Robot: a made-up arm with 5 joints.
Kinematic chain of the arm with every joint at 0, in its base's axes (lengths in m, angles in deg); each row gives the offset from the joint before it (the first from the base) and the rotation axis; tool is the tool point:
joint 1: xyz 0 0 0.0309 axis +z
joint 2: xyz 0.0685 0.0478 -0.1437 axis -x
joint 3: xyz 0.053 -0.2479 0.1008 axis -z
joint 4: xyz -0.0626 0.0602 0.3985 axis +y
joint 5: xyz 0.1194 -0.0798 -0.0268 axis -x
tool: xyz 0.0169 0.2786 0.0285
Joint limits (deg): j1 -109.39..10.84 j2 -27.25..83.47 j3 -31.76..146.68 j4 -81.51..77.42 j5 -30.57..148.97
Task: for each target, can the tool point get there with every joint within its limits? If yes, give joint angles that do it. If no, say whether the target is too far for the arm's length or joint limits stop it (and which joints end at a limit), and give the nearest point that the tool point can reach.
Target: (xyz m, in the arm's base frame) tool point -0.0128 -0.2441 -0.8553
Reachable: no: joint limits stop it (at a limit: joint 2, joint 3) | nearest point -0.0201 -0.3825 -0.1330 | short by 0.735 m
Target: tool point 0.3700 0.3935 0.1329
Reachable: yes | joints -6.20 66.89 16.48 -37.17 35.76
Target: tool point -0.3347 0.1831 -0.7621
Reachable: no: joint limits stop it (at a limit: joint 1, joint 2, joint 3) | nearest point -0.4029 0.1129 -0.1348 | short by 0.635 m
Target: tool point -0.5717 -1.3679 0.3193
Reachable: no: too far | nearest point -0.2787 -0.6668 0.1911 | short by 0.771 m
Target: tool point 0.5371 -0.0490 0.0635
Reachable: yes | joints -60.85 74.28 31.29 43.40 -6.69
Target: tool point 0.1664 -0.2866 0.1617
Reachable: yes | joints -65.05 27.26 117.10 53.51 61.79
